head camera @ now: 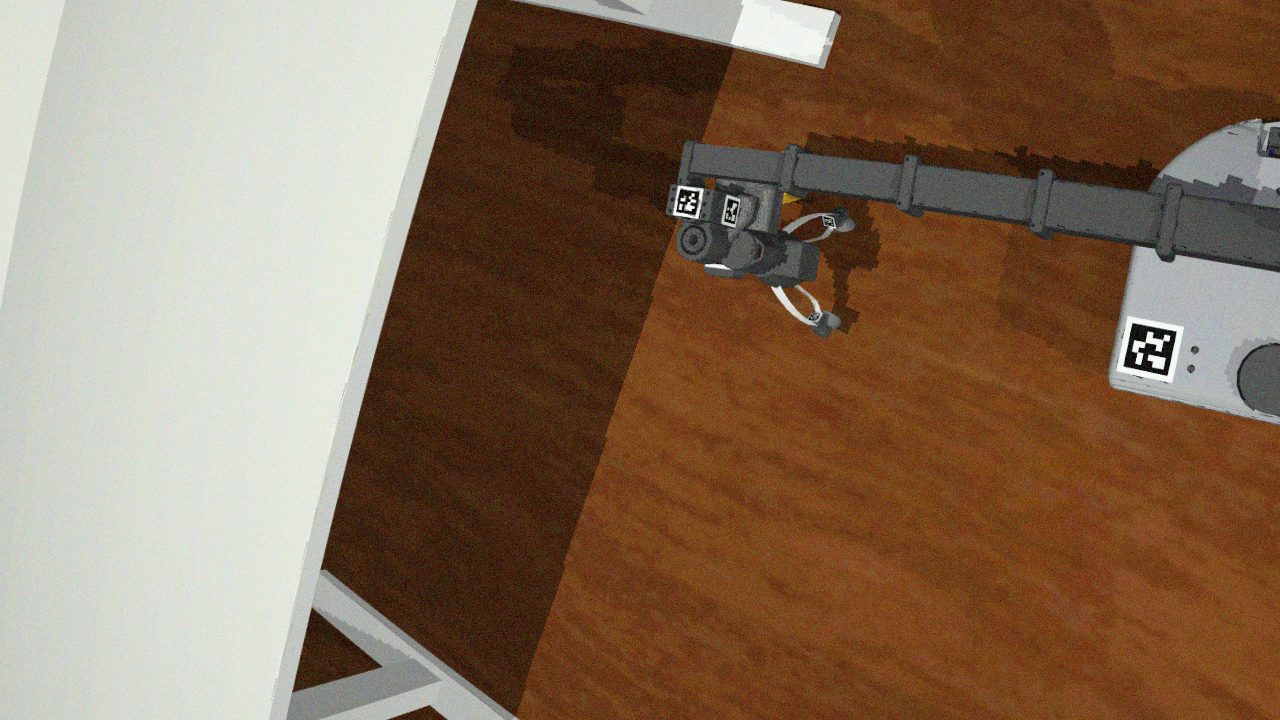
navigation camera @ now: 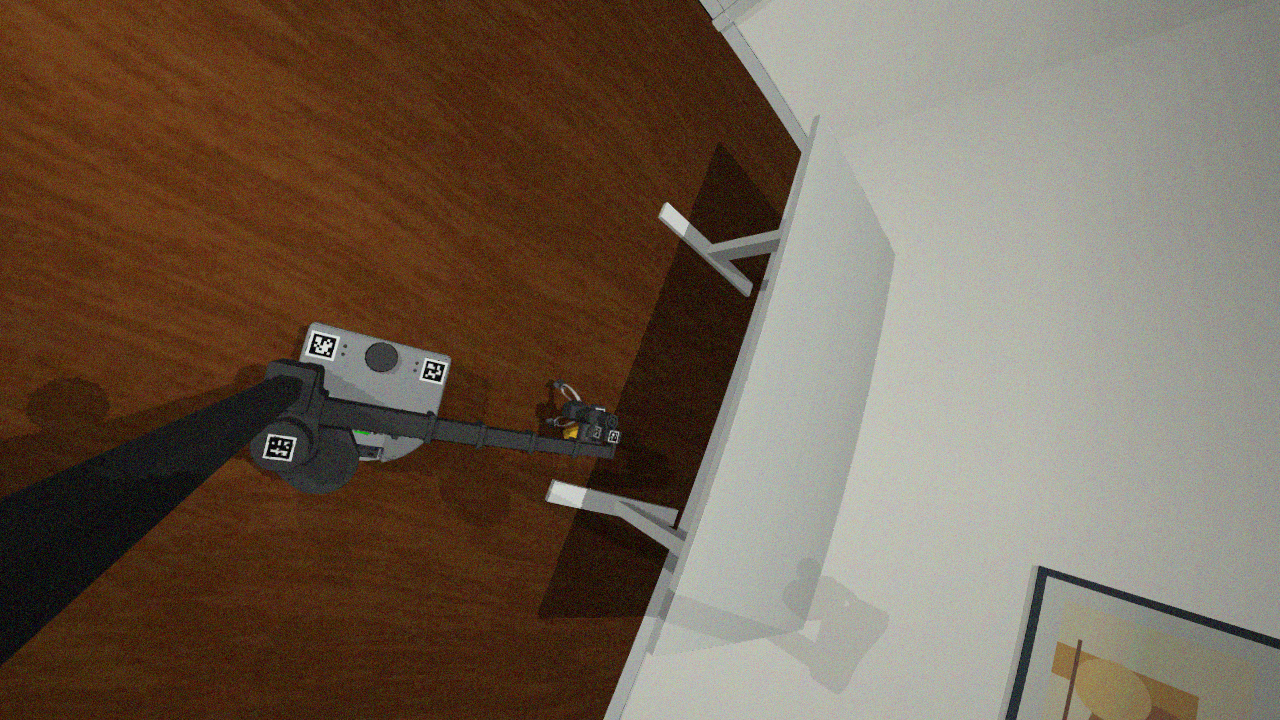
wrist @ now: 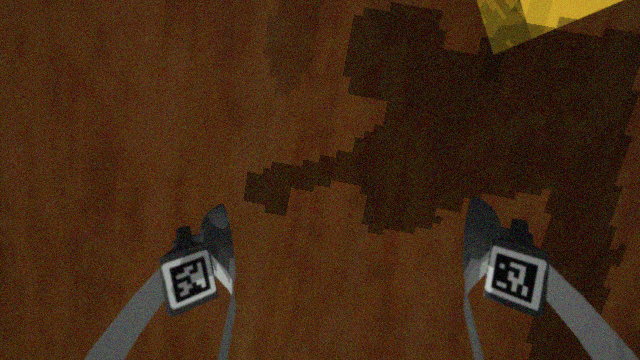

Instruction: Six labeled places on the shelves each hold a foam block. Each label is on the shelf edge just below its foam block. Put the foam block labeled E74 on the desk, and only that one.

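My gripper [head camera: 833,272] [navigation camera: 554,402] [wrist: 345,228] is open and empty, low over the wooden floor in front of the desk. A yellow foam block [head camera: 791,197] [navigation camera: 571,431] [wrist: 560,14] lies on the floor beside the gripper. In the wrist view it is cut off by the top edge, up and right of the right finger; in the head view the arm and wrist hide most of it. No label is readable on it. The white desk [head camera: 187,358] [navigation camera: 805,358] stands beyond the wrist. The shelves and the label E74 do not show.
The telescoping arm [head camera: 975,192] [navigation camera: 505,437] reaches from the base [head camera: 1190,295] [navigation camera: 393,376] toward the desk. One white desk foot [head camera: 783,31] [navigation camera: 568,493] lies close to the wrist; another leg [head camera: 393,640] [navigation camera: 707,250] stands farther along. A framed picture [navigation camera: 1123,689] hangs on the wall.
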